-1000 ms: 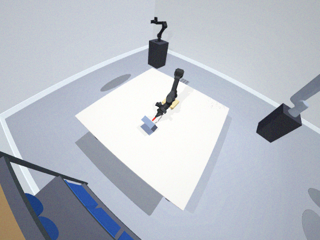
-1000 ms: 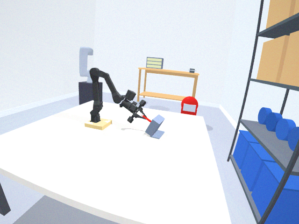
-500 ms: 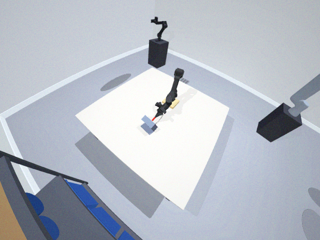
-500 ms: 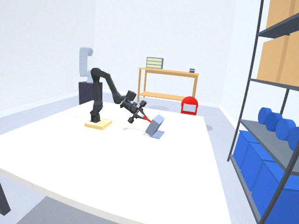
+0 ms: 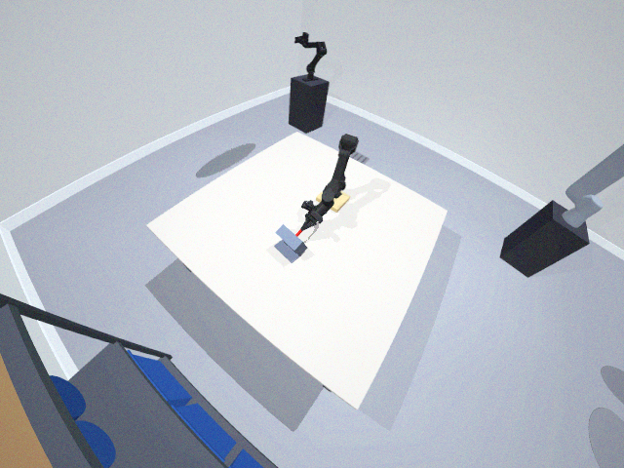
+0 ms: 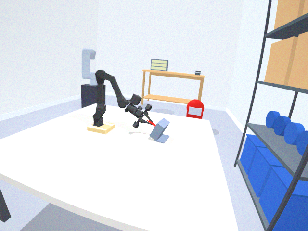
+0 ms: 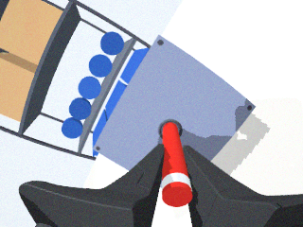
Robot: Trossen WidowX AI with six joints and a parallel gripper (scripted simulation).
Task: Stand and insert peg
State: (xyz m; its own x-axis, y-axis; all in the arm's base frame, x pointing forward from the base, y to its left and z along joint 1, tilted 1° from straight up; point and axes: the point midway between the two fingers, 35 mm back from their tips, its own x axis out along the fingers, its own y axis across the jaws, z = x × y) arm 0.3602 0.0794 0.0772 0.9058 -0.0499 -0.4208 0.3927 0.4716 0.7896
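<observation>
My gripper tip is now 6 cm short of the sloped panel and 3 cm above it. The rest, counted from my gripper tip: red peg: 1 cm behind, 1 cm above.
</observation>
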